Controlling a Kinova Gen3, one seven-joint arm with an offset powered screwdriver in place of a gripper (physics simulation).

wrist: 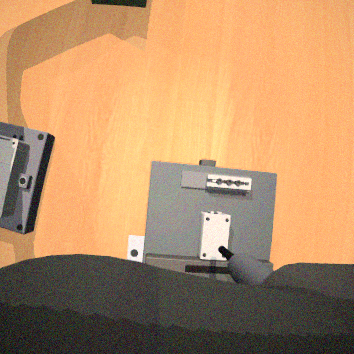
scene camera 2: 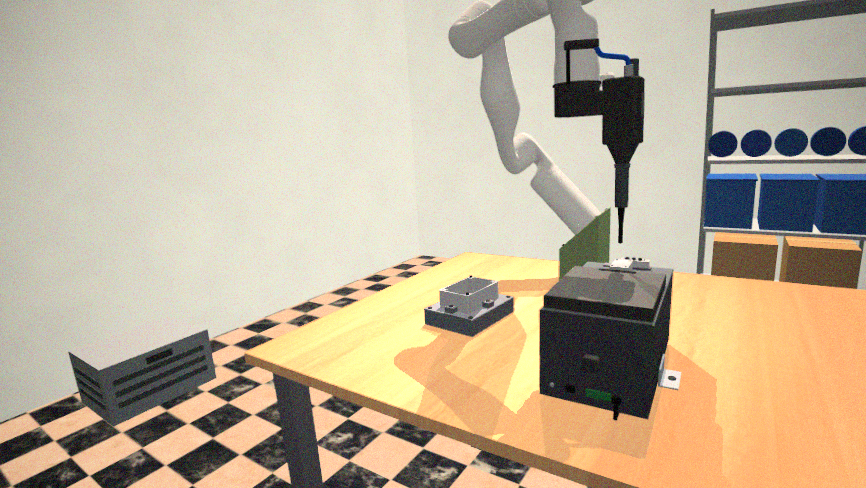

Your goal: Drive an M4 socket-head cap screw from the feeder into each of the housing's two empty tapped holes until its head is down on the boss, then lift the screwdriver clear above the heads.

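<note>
My screwdriver (scene camera 2: 619, 240) (wrist: 221, 249) points straight down, its bit tip in the air a little above the feeder's top. Whether a screw sits on the dark tip is too small to tell. The feeder (scene camera 2: 596, 345) (wrist: 170, 215) is a dark box. On its top are a small white plate (wrist: 215, 232) and a white strip (wrist: 229, 183) with several dark spots. In the wrist view the tip overlaps the plate's lower right part. The grey open-topped housing (scene camera 2: 454, 301) (wrist: 17, 165) stands on a dark fixture (scene camera 2: 448, 322) (wrist: 37, 155). Two of its corners show dark spots in the scene view.
A green panel (scene camera 2: 586, 245) (wrist: 120, 2) stands behind the feeder, near the arm's base. A white tab with a hole (scene camera 2: 666, 385) (wrist: 134, 242) sticks out beside the feeder. A grey slotted box (scene camera 2: 163, 369) is at the left, beyond the table edge. A shelf rack (scene camera 2: 709, 121) stands behind.
</note>
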